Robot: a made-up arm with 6 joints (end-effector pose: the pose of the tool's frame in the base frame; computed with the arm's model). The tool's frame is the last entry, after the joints.
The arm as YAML. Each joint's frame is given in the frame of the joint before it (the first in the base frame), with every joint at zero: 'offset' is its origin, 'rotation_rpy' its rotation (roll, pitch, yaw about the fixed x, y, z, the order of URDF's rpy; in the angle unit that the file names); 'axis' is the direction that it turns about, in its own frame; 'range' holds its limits. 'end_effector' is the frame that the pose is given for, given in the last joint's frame.
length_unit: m
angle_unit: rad
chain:
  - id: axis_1
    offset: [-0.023, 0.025, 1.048]
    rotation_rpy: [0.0, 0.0, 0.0]
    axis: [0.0, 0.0, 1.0]
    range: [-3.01, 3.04]
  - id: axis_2
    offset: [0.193, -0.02, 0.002]
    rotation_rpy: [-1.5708, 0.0, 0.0]
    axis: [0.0, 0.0, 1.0]
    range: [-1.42, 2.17]
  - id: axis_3
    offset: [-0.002, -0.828, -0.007]
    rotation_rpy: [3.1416, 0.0, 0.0]
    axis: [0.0, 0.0, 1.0]
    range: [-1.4, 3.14]
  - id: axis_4
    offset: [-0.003, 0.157, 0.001]
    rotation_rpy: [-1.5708, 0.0, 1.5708]
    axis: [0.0, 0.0, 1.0]
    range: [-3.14, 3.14]
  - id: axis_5
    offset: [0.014, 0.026, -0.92]
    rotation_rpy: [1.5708, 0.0, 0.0]
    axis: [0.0, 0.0, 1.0]
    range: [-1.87, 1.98]
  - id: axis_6
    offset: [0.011, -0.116, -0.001]
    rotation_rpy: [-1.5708, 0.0, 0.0]
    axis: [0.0, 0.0, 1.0]
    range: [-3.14, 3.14]
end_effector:
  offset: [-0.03, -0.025, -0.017]
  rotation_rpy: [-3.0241, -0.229, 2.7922]
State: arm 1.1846 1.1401 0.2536 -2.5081 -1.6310 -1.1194
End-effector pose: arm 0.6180 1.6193 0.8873 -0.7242 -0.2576 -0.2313
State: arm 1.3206 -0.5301 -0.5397 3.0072 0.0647 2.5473
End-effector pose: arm 0.2274 0.8072 1.8345 -0.4378 2.2324 1.6363
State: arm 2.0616 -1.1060 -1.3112 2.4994 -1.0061 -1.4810
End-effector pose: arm -0.1145 0.4846 1.4266 -0.8292 0.8094 0.6605
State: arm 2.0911 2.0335 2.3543 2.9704 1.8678 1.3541
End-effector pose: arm -0.8865 1.5277 0.9765 0.0298 -2.7498 0.2522
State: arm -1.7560 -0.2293 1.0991 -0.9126 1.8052 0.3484
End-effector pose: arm -0.1647 0.0678 2.7820 -0.3753 -1.4486 -0.7493
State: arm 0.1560 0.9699 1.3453 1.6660 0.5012 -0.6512
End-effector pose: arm 1.7541 0.3275 2.0216 -0.7787 1.1238 -0.3071
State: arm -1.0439 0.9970 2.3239 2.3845 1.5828 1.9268
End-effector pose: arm 0.5647 -0.8519 2.3568 1.5772 1.2592 1.1937
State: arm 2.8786 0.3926 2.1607 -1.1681 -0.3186 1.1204
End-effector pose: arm -0.1722 0.0907 2.8169 0.3957 0.2966 -3.0476
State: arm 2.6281 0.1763 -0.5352 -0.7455 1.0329 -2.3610
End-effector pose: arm -1.0937 0.7111 1.4588 -0.6540 -1.0427 -0.8493
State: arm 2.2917 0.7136 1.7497 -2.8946 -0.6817 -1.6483
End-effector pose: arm -0.6577 0.8470 2.6751 0.1711 0.1447 0.9482
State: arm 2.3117 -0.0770 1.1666 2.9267 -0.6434 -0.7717
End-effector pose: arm -0.1198 0.2436 2.9047 0.2636 0.5156 0.4750
